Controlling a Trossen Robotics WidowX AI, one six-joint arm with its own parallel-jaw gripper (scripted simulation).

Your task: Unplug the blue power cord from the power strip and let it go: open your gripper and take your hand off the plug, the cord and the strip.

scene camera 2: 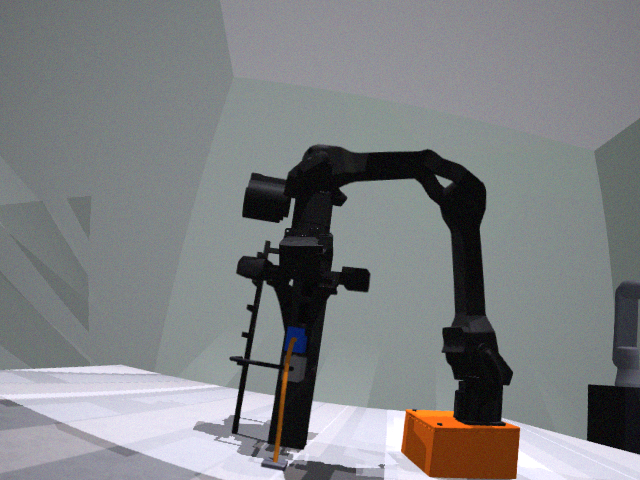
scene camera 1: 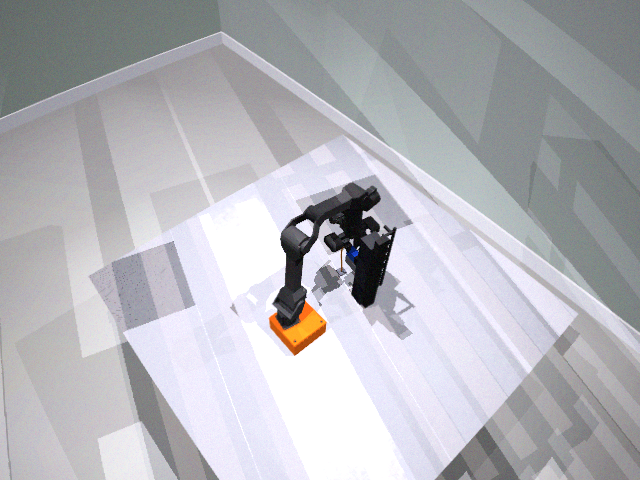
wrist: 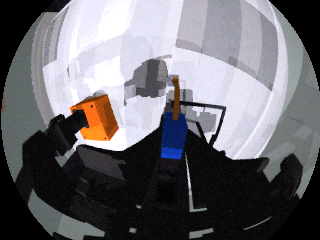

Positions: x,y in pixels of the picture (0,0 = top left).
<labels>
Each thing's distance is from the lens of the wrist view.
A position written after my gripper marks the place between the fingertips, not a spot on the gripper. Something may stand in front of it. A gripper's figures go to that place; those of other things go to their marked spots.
my gripper (wrist: 173,131): 10 cm
plug (wrist: 174,132): 9 cm
</labels>
